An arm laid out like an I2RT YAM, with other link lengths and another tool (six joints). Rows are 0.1 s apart.
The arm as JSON. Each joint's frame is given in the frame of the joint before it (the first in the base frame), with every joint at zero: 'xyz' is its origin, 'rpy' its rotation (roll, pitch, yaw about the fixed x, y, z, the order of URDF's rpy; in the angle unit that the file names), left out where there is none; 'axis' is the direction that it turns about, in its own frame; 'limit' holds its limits. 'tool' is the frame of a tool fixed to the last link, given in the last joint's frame.
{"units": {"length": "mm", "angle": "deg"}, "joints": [
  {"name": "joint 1", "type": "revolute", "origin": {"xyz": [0.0, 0.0, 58.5]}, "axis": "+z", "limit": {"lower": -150.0, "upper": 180.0}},
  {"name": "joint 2", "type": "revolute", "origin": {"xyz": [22.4, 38.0, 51.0]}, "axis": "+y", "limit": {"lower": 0.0, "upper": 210.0}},
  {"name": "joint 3", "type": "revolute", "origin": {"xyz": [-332.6, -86.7, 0.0]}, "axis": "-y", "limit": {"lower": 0.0, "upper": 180.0}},
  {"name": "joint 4", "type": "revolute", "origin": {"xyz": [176.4, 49.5, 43.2]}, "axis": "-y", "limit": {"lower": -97.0, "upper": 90.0}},
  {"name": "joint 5", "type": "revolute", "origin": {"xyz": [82.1, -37.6, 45.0]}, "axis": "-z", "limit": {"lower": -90.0, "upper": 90.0}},
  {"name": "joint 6", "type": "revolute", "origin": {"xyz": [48.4, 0.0, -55.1]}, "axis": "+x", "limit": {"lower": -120.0, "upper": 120.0}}
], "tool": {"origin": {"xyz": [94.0, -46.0, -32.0], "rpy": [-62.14, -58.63, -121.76]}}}
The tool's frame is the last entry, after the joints.
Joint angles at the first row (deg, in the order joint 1, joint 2, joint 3, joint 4, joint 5, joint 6):
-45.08, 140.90, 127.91, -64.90, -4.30, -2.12
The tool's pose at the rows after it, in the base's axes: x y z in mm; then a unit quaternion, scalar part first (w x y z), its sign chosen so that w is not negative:
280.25 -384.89 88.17 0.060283 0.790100 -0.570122 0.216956
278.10 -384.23 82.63 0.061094 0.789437 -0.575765 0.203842
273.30 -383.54 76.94 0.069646 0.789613 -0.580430 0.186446
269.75 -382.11 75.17 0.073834 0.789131 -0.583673 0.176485
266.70 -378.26 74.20 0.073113 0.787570 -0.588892 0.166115
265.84 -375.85 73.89 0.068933 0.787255 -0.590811 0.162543
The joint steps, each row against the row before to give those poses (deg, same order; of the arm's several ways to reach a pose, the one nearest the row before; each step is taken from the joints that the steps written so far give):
-0.03, 0.71, 0.95, -0.77, 0.07, 0.42
-0.07, 1.24, 1.29, -1.49, 0.30, 0.55
0.00, 1.14, 0.72, -1.38, 1.26, 0.53
-0.02, 0.30, 0.01, -0.75, 0.63, 0.40
0.04, 0.07, -0.23, -0.85, 0.05, 0.68
-0.02, -0.09, -0.28, -0.29, -0.43, 0.18

